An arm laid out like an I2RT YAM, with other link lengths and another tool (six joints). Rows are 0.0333 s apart.
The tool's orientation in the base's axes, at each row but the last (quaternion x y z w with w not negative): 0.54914, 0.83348, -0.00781, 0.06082; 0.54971, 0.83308, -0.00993, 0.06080; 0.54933, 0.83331, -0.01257, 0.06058; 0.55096, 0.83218, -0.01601, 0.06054; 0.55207, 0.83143, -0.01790, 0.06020; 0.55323, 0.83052, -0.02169, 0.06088; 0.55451, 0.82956, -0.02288, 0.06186
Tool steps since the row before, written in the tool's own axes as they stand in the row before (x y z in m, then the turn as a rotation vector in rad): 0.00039, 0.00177, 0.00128, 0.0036, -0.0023, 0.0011; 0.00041, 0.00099, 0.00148, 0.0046, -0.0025, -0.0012; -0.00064, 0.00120, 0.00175, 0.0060, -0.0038, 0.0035; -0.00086, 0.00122, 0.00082, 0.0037, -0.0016, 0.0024; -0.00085, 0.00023, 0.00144, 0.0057, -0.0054, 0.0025; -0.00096, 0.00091, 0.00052, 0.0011, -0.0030, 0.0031; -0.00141, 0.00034, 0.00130, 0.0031, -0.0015, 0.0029
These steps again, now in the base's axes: 0.00159, 0.00096, -0.00122, -0.0034, 0.0023, -0.0016; 0.00088, 0.00064, -0.00146, -0.0042, 0.0033, 0.0005; 0.00150, -0.00026, -0.00161, -0.0055, 0.0037, -0.0043; 0.00152, -0.00038, -0.00066, -0.0027, 0.0025, -0.0029; 0.00065, -0.00083, -0.00132, -0.0070, 0.0029, -0.0034; 0.00124, -0.00058, -0.00037, -0.0029, -0.0005, -0.0033; 0.00095, -0.00130, -0.00110, -0.0023, 0.0020, -0.0033
